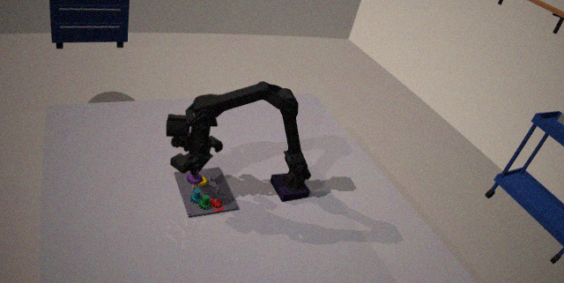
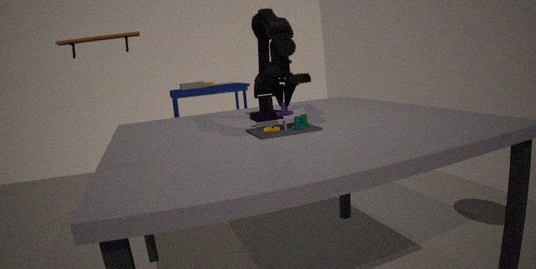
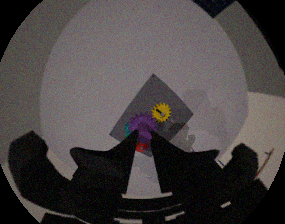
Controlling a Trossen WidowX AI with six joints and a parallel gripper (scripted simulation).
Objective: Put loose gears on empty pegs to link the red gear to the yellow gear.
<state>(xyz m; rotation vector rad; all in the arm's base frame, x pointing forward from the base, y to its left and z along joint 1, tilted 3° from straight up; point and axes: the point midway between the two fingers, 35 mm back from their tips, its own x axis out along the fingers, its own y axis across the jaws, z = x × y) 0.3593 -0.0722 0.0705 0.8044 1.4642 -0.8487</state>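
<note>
Right now the purple gear is 10 mm below my gripper tip. Round my gripper tip: yellow gear 70 mm below, 40 mm to the right, 40 mm behind; then teal gear 60 mm below, 40 mm to the left; then green gear 80 mm to the left, 60 mm below, 20 mm behind.
</note>
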